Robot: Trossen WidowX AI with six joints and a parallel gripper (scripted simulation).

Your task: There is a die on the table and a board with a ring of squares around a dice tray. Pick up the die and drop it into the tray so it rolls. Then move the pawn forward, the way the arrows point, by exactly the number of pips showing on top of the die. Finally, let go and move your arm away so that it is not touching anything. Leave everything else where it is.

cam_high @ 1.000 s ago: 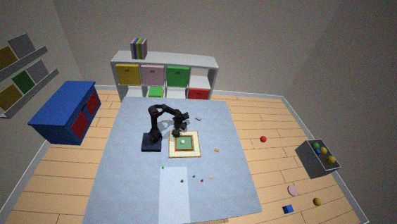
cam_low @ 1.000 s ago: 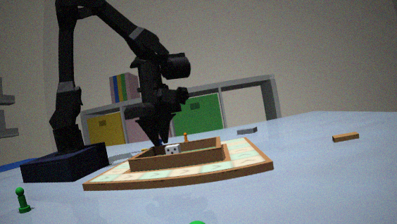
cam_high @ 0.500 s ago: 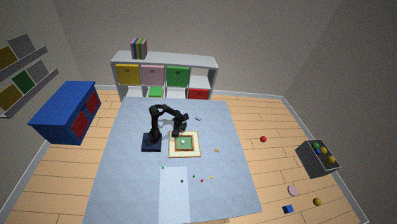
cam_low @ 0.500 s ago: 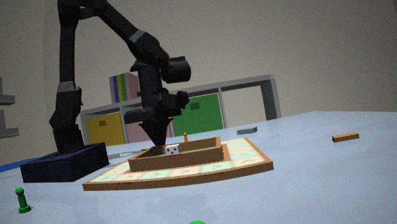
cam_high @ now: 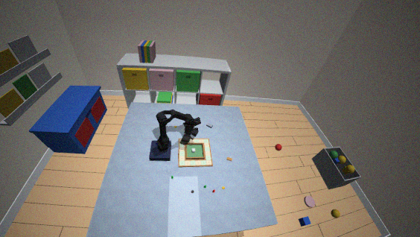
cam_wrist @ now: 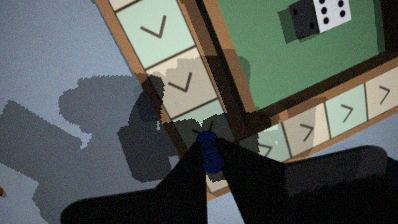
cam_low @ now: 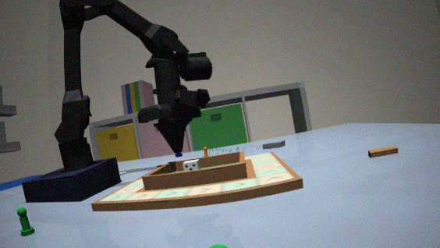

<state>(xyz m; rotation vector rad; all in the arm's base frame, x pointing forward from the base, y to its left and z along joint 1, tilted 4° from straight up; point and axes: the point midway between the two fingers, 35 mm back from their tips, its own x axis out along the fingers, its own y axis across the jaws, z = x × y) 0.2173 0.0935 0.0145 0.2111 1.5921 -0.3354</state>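
My gripper tip is now 4 cm short of the white die, 12 cm to the left of it and 2 cm above it. The rest, counted from my gripper tip: green tray floor 5 cm ahead, 12 cm to the right, 4 cm below; then orange pawn 4 cm ahead, 23 cm to the left, 3 cm below; then blue pawn 1 cm above.
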